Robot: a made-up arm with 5 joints. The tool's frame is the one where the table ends. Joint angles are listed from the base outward.
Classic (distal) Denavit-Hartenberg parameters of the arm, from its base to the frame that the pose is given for. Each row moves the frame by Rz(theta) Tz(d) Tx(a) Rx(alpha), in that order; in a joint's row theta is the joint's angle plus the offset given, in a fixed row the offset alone. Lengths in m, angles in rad.
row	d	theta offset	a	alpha
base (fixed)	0	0	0	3.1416
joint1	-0.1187	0	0.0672	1.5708
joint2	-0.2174	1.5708	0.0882	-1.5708
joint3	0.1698	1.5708	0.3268	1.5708
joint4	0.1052	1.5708	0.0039	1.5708
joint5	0.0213	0	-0.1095	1.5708
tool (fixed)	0.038	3.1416	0	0
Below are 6 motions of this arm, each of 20 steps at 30 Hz.
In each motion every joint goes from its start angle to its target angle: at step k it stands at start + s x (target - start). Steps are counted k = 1, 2, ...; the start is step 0. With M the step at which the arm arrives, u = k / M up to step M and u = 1 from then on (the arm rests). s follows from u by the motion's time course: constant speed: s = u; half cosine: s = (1 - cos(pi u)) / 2; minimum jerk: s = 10 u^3 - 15 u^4 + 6 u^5.
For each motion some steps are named. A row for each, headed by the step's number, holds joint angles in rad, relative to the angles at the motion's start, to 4 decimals.
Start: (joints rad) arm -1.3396 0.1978 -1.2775 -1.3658 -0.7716
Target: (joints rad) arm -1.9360 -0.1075 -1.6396 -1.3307 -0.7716
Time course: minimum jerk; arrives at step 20
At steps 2, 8, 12, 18, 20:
2: -0.0051 -0.0026 -0.0031 0.0003 0.0000
8: -0.1893 -0.0969 -0.1149 0.0111 0.0000
12: -0.4071 -0.2084 -0.2472 0.0240 0.0000
18: -0.5913 -0.3027 -0.3590 0.0348 0.0000
20: -0.5964 -0.3053 -0.3621 0.0351 0.0000

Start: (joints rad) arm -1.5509 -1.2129 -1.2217 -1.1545 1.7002
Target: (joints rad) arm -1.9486 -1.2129 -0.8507 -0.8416 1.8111
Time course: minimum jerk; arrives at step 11
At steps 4, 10, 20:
4: -0.1021 0.0000 0.0952 0.0803 0.0285
10: -0.3951 0.0000 0.3686 0.3109 0.1102
20: -0.3977 0.0000 0.3710 0.3129 0.1109

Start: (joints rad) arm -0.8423 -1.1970 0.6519 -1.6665 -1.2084
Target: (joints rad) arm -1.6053 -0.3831 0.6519 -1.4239 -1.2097
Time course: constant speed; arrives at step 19
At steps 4, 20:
4: -0.1606 0.1713 0.0000 0.0511 -0.0003
20: -0.7630 0.8139 0.0000 0.2426 -0.0013

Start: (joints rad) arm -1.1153 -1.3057 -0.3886 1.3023 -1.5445
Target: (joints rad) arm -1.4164 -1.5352 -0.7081 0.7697 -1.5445
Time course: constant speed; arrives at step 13
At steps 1, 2, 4, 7, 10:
1: -0.0232 -0.0177 -0.0246 -0.0410 0.0000
2: -0.0463 -0.0353 -0.0492 -0.0819 0.0000
4: -0.0926 -0.0706 -0.0983 -0.1639 0.0000
7: -0.1621 -0.1236 -0.1720 -0.2868 0.0000
10: -0.2316 -0.1765 -0.2458 -0.4097 0.0000

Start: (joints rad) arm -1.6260 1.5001 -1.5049 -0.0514 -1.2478
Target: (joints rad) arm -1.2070 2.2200 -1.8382 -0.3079 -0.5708
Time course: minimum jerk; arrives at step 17
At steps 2, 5, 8, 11, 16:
2: 0.0057 0.0098 -0.0045 -0.0035 0.0092
5: 0.0651 0.1119 -0.0518 -0.0399 0.1052
8: 0.1864 0.3203 -0.1483 -0.1141 0.3013
11: 0.3185 0.5473 -0.2534 -0.1950 0.5147
16: 0.4182 0.7186 -0.3327 -0.2560 0.6757

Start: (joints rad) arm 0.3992 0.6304 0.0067 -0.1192 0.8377
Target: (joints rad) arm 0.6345 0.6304 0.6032 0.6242 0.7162
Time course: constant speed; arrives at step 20
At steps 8, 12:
8: 0.0941 0.0000 0.2386 0.2974 -0.0486
12: 0.1412 0.0000 0.3579 0.4460 -0.0729

